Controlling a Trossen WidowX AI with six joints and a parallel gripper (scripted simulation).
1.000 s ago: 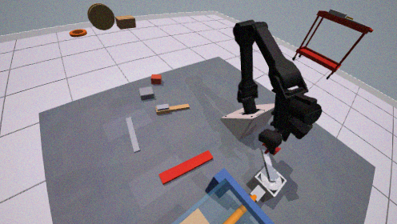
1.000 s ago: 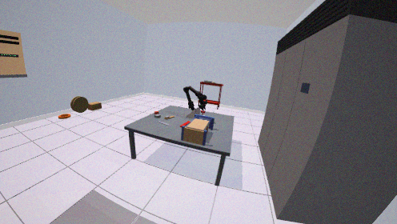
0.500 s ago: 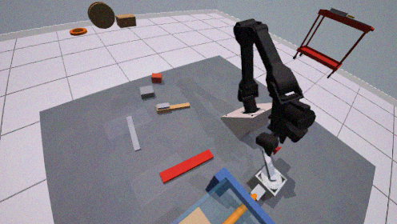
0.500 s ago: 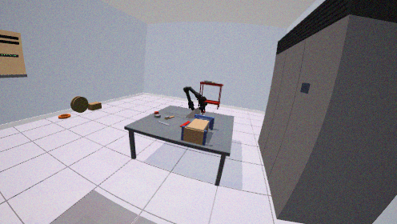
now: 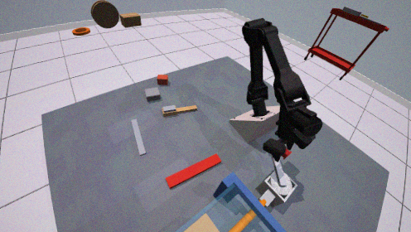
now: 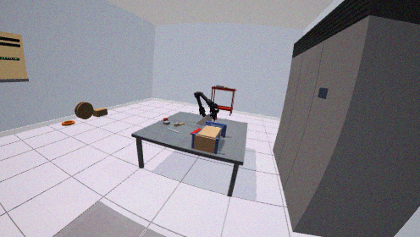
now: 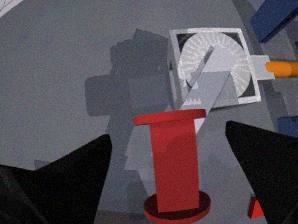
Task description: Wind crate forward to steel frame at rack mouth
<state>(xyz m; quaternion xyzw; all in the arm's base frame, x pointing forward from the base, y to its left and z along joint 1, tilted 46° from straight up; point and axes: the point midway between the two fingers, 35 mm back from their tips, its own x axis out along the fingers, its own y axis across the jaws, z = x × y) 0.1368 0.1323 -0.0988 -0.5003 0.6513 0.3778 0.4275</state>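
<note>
Now: the red knob 2 cm to the right of my gripper tip. Round my gripper tip: hand winch: 5 cm ahead, 5 cm to the left, 10 cm below; then winch handle: 3 cm ahead, 1 cm to the left, 3 cm below; then blue frame: 23 cm ahead, 4 cm to the left, 3 cm below.
</note>
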